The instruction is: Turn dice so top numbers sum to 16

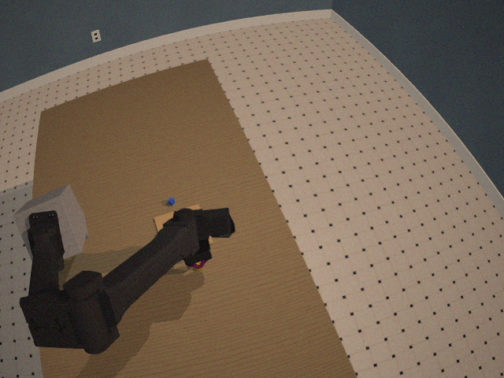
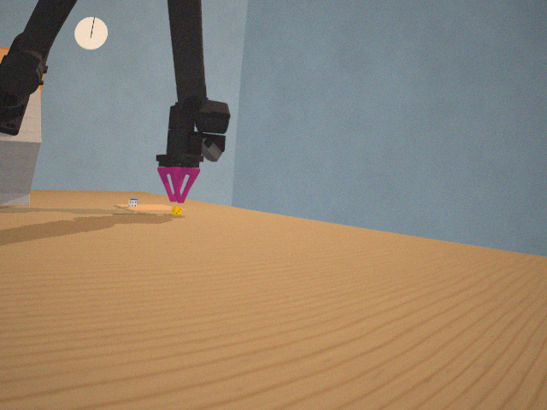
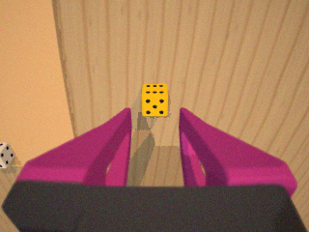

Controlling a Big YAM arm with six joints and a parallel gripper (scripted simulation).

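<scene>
My gripper is now 30 mm above the yellow die. Also, from my hand: mat 20 mm behind, 130 mm to the left, 30 mm below; then white die 70 mm behind, 120 mm to the left, 20 mm below; then blue die 30 mm behind, 230 mm to the left, 30 mm below.
</scene>
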